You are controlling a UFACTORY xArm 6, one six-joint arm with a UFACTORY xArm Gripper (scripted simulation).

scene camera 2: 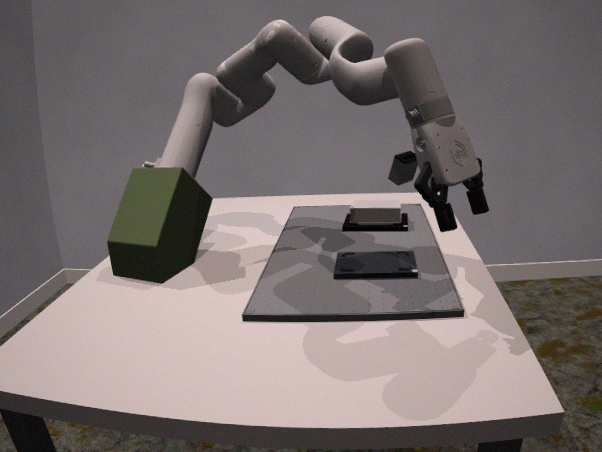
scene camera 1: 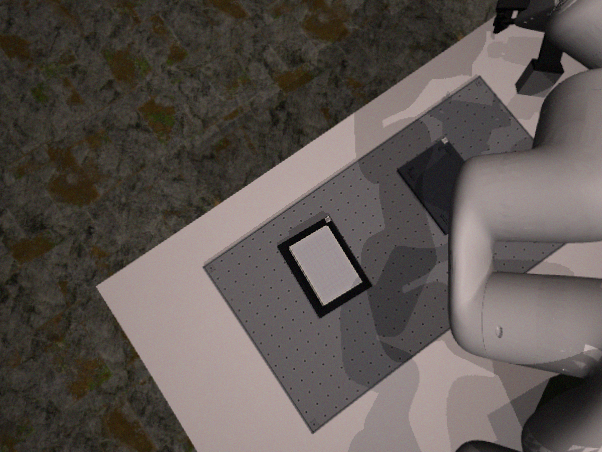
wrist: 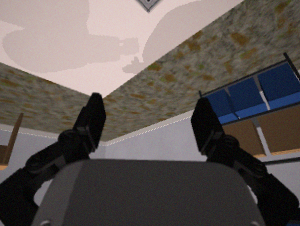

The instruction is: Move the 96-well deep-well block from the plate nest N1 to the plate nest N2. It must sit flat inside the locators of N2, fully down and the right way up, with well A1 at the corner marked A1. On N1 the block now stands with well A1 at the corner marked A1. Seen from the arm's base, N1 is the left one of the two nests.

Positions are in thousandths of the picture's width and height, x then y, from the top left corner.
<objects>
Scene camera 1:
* gripper: 870, 65
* deep-well block: 547, 603
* nest N2: 722, 379
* black nest: 499, 614
</objects>
